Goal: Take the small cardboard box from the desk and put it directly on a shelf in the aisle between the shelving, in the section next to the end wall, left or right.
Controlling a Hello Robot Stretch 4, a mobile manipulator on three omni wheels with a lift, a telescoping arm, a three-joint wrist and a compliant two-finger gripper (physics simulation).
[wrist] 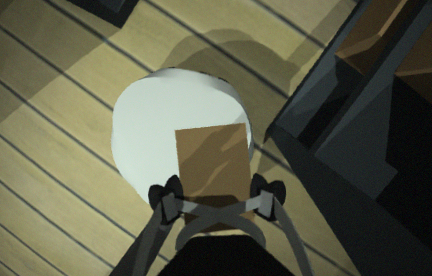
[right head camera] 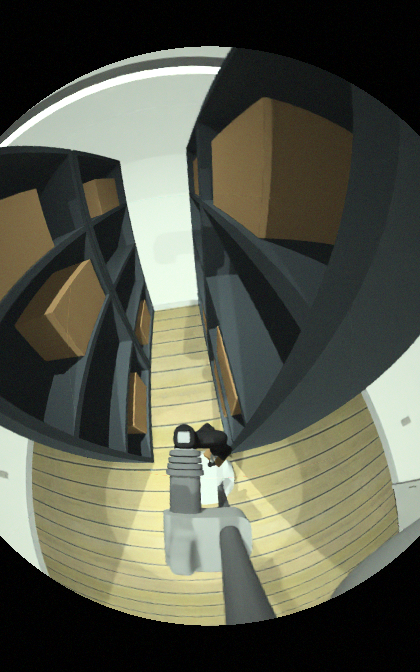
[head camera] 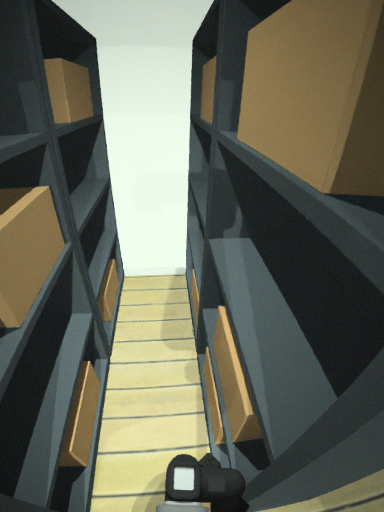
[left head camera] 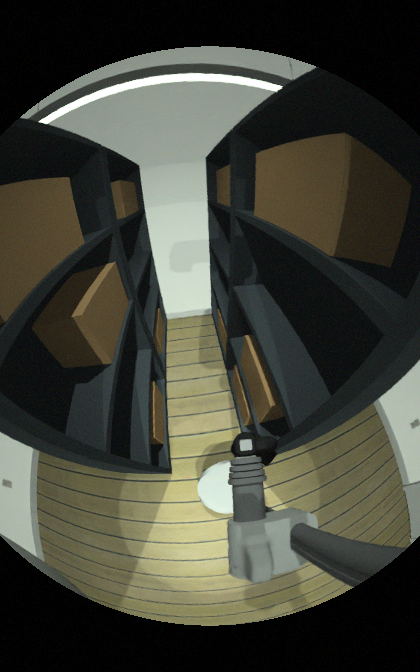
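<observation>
The small cardboard box is between the fingers of my gripper, which is shut on it, above the round white base. In the right head camera view, small brown parts of the box show below the dark wrist. Shelving stands on both sides of the aisle: the left unit and the right unit. The end wall closes the aisle. The gripper is near the right unit's front end, low in the head view. In both end sections, middle shelves show no box.
Beside the end wall, boxes stand high left, high right, low left and low right. A large box fills the near right upper shelf. An open box sits near left. The floor runs between the units.
</observation>
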